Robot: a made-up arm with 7 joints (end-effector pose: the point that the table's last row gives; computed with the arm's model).
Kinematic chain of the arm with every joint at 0, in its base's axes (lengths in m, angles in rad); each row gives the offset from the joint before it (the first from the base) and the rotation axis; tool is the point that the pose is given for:
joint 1: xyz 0 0 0.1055 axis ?
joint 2: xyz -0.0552 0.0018 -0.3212 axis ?
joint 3: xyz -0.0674 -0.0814 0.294 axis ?
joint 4: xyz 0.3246 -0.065 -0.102 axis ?
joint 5: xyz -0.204 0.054 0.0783 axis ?
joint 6: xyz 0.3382 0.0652 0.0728 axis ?
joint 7: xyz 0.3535 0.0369 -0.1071 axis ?
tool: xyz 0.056 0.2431 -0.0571
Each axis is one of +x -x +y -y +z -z.
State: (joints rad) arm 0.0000 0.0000 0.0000 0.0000 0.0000 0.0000 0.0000
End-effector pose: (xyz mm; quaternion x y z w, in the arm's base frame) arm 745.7 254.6 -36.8 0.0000 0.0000 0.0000 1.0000
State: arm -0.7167 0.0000 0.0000 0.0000 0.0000 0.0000 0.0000
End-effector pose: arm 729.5 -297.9 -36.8 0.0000 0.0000 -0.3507 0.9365
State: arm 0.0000 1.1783 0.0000 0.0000 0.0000 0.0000 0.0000
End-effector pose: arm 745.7 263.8 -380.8 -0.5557 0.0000 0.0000 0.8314
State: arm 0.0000 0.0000 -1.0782 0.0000 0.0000 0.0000 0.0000
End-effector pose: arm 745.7 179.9 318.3 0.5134 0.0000 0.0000 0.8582
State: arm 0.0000 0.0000 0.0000 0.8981 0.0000 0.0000 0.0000
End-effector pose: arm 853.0 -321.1 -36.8 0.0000 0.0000 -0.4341 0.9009
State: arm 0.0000 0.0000 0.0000 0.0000 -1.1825 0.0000 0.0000
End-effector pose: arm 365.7 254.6 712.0 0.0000 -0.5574 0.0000 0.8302
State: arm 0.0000 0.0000 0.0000 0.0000 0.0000 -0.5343 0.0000
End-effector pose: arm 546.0 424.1 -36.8 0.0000 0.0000 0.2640 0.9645
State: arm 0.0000 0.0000 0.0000 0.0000 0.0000 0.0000 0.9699
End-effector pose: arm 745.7 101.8 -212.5 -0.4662 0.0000 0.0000 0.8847
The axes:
joint 1: +z
joint 2: -x
joint 3: -x
joint 4: -z
joint 5: +y
joint 6: -z
joint 7: -x

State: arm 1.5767 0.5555 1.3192 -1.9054 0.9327 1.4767 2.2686
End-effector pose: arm 147.5 563.4 337.1 0.3247 0.4544 0.4510 0.6962
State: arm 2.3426 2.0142 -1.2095 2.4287 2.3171 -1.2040 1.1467
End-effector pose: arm -883.4 630.2 -345.7 0.2543 0.1387 0.7443 0.6017
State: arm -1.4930 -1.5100 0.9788 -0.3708 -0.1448 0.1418 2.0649
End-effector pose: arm -107.7 -745.2 -362.0 -0.5823 0.3635 -0.5201 0.5082
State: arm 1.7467 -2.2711 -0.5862 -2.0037 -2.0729 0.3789 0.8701
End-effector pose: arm -66.5 244.3 -1335.0 0.6694 0.3911 -0.6315 0.0083
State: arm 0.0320 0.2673 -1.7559 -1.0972 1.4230 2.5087 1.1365
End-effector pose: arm 156.8 82.4 -491.3 -0.5316 0.4281 -0.2598 0.6831
